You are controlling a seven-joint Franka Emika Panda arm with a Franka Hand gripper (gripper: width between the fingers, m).
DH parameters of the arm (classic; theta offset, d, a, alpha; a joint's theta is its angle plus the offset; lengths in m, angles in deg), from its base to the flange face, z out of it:
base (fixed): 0 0 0 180
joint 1: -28.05 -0.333 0 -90
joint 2: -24.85 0 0 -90
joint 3: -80.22 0.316 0.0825 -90
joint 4: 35.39 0 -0.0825 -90
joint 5: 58.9 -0.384 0 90
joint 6: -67.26 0 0.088 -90
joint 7: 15.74 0.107 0 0
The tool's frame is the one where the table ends.
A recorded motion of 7 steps. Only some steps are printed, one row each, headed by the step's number.
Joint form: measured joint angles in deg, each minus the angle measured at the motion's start. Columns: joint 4, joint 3, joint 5, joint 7, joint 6, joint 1, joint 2.
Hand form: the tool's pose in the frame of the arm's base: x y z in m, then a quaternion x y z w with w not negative. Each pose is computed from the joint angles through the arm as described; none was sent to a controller.
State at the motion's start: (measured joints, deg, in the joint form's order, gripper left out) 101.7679 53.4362 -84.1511 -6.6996 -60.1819 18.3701 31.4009
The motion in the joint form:
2: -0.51 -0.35 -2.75 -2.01 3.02 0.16 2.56
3: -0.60 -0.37 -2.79 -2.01 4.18 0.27 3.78
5: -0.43 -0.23 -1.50 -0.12 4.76 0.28 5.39
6: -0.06 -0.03 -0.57 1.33 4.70 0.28 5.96
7: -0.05 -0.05 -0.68 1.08 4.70 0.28 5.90
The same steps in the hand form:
2: 0.4549 -0.1260 0.3746 -0.91032 0.34215 0.01918 0.23211
3: 0.4524 -0.1254 0.3831 -0.90973 0.33833 0.01873 0.23992
5: 0.4492 -0.1240 0.3927 -0.90860 0.34253 0.01780 0.23836
6: 0.4472 -0.1224 0.3940 -0.90774 0.34800 0.01977 0.23347
7: 0.4472 -0.1225 0.3935 -0.90807 0.34676 0.01974 0.23404

